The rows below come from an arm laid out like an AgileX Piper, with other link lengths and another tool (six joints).
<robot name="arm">
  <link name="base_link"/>
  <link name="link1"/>
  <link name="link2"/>
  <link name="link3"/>
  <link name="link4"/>
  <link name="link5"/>
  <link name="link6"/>
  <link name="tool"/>
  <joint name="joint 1" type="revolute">
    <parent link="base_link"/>
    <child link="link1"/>
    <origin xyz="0 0 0.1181" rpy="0 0 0"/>
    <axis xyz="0 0 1"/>
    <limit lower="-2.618" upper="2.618"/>
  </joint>
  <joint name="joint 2" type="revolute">
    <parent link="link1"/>
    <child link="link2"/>
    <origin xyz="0 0 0" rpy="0 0 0"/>
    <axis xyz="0 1 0"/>
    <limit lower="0" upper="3.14"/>
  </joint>
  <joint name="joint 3" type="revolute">
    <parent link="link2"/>
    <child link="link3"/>
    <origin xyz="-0.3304 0 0.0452" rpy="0 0 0"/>
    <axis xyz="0 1 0"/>
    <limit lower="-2.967" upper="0"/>
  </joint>
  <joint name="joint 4" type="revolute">
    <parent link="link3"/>
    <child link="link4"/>
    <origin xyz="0.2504 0 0.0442" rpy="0 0 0"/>
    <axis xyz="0.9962 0 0.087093"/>
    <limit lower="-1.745" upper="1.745"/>
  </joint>
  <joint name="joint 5" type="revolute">
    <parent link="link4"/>
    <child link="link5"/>
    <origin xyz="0 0 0" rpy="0 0 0"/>
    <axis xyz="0 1 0"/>
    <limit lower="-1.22" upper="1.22"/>
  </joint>
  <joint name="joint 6" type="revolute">
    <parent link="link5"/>
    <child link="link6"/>
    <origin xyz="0.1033 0 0.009" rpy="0 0 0"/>
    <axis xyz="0.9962 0 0.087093"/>
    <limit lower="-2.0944" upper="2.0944"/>
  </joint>
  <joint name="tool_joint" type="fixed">
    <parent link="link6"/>
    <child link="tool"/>
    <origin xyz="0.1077 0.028 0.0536" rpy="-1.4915 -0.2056 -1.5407"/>
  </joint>
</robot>
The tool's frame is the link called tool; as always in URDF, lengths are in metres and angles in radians.
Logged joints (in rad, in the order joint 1, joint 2, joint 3, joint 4, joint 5, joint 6), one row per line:
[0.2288, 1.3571, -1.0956, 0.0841, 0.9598, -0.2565]
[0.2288, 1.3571, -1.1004, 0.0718, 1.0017, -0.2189]
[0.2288, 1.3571, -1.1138, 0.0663, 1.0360, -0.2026]
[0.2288, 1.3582, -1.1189, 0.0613, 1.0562, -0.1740]
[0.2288, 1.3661, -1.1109, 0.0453, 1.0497, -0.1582]
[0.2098, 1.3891, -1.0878, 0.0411, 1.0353, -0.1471]
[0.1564, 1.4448, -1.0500, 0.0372, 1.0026, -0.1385]
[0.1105, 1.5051, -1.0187, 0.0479, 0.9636, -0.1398]
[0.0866, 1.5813, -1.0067, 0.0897, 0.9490, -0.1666]
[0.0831, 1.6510, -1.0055, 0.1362, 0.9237, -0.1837]
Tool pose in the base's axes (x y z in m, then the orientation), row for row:
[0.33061, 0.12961, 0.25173, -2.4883, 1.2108, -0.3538]
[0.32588, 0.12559, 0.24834, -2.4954, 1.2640, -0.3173]
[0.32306, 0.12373, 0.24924, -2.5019, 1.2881, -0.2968]
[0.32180, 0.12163, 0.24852, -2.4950, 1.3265, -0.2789]
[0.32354, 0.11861, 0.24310, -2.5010, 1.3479, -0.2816]
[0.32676, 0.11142, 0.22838, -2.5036, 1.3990, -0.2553]
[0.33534, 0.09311, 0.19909, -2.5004, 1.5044, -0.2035]
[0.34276, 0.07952, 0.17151, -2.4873, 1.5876, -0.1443]
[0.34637, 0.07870, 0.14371, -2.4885, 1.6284, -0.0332]
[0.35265, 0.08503, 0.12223, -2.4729, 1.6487, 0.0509]
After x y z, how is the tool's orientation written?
As a rotation vector, in radians.
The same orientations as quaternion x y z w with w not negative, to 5 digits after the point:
[-0.87817, 0.42732, -0.12486, 0.17500]
[-0.87462, 0.44302, -0.11121, 0.16247]
[-0.87345, 0.44969, -0.10362, 0.15535]
[-0.86869, 0.46185, -0.09710, 0.15050]
[-0.86702, 0.46728, -0.09762, 0.14280]
[-0.86205, 0.48171, -0.08791, 0.13077]
[-0.84979, 0.51129, -0.06916, 0.10800]
[-0.83823, 0.53503, -0.04863, 0.09350]
[-0.83379, 0.54560, -0.01112, 0.08364]
[-0.82894, 0.55266, 0.01706, 0.08442]

